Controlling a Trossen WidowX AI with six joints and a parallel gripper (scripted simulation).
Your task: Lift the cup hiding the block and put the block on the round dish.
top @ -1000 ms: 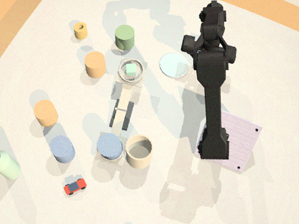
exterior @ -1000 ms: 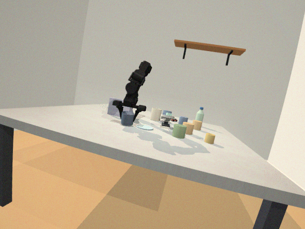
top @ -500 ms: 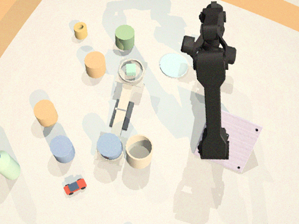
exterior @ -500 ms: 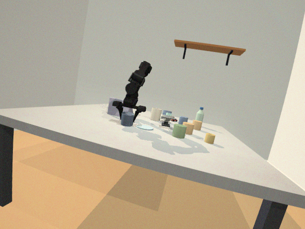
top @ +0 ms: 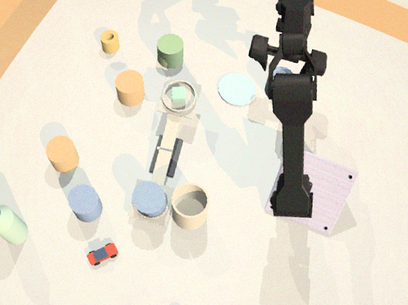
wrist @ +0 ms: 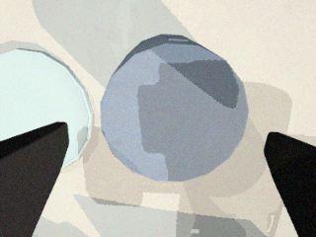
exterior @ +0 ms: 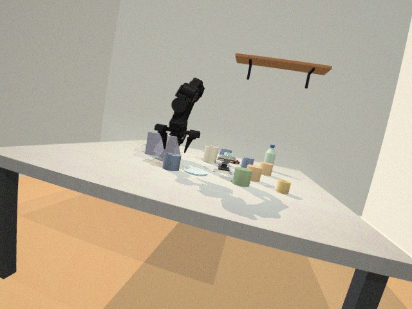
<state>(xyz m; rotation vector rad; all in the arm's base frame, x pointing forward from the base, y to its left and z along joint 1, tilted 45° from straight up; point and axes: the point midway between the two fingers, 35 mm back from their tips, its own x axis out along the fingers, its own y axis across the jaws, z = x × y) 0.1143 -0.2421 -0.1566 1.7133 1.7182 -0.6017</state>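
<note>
My gripper tip is now 21 cm short of the pale green block, 16 cm to the right of it and 1 cm below it. Also, from my gripper tip: balance: 20 cm ahead, 28 cm to the left, 4 cm below; then round pale dish: 10 cm ahead, 4 cm to the left, 8 cm below; then green cylinder: 30 cm ahead, 3 cm to the left, 4 cm below.
</note>
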